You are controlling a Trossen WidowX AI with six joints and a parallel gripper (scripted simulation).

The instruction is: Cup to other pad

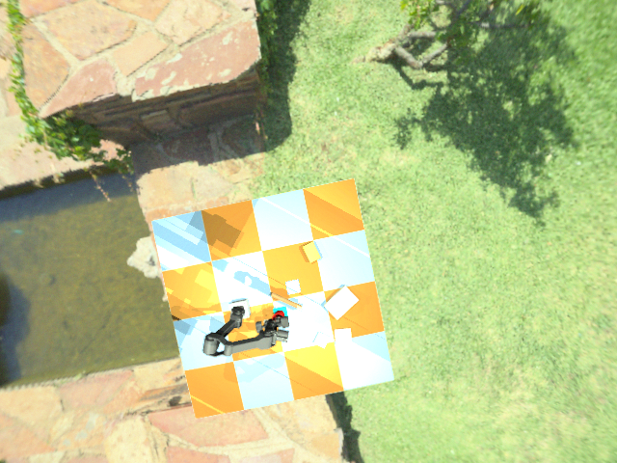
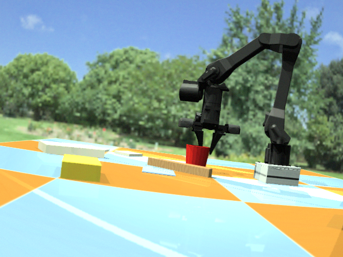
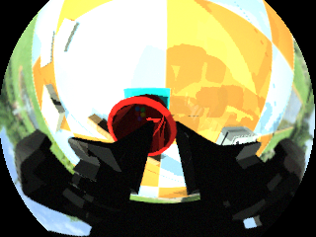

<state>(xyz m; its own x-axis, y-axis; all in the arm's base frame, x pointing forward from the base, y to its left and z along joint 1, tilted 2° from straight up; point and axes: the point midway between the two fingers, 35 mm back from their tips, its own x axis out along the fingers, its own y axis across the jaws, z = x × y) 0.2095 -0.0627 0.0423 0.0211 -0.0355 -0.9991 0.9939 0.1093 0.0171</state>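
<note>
My gripper tip is now 3 cm short of the red cup and 1 cm above it. Also, from my gripper tip: flat white box 41 cm ahead, 5 cm to the left, 4 cm below; cyan pad 6 cm below, 3 cm ahead, 1 cm to the left; wooden bar 9 cm to the left, 8 cm ahead, 5 cm below.
</note>
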